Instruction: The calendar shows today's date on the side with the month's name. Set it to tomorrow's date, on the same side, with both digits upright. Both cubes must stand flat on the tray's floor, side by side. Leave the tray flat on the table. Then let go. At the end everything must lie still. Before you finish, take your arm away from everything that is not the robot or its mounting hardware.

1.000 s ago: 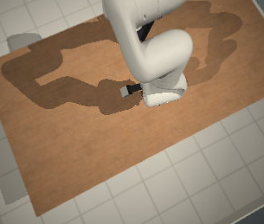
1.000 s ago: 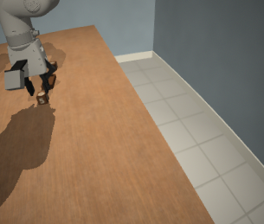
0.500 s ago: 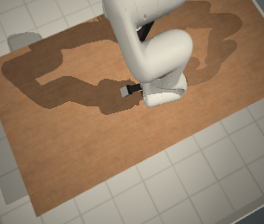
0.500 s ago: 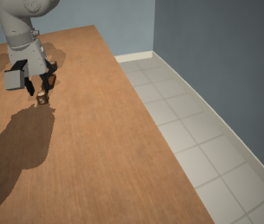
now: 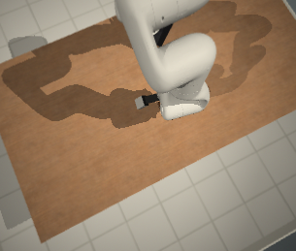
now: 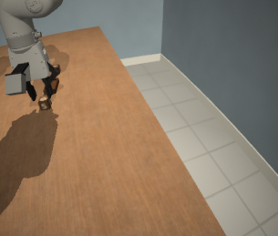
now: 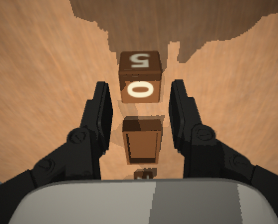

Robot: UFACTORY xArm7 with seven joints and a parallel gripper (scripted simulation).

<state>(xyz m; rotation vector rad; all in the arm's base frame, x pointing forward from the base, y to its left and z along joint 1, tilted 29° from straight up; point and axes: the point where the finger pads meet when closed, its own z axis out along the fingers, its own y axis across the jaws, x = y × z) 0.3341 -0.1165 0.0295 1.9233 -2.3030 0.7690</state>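
Now: the brown wooden cube 40 mm below my hand. The rest, counted from my hand: brown wooden tray (20 mm ahead, 110 mm to the left, 50 mm below).
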